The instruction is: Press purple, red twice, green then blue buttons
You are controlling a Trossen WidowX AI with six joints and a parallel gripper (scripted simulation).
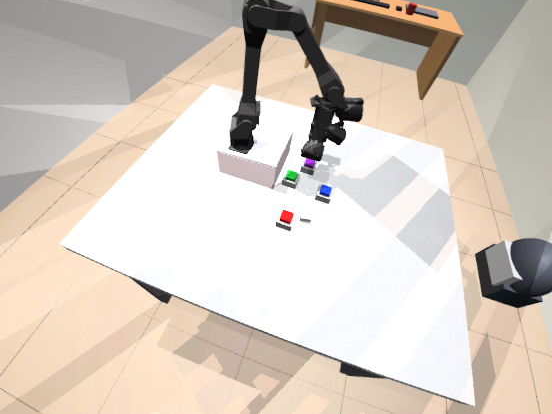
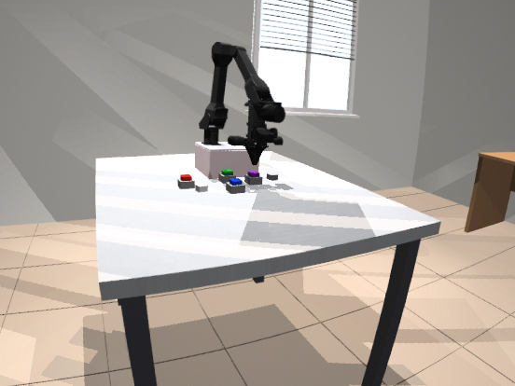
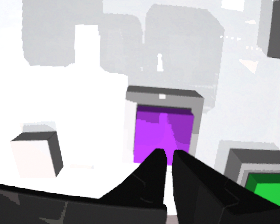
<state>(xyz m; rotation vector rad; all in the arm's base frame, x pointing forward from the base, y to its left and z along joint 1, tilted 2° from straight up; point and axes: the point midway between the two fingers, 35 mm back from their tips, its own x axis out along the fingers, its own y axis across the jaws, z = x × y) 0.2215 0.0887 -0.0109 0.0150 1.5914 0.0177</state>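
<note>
The purple button is 3 cm below my gripper tip. The rest, counted from my gripper tip: blue button 8 cm ahead, 10 cm to the right, 3 cm below; then green button 5 cm behind, 8 cm to the right, 3 cm below; then small grey block 4 cm behind, 9 cm to the left, 6 cm below.
</note>
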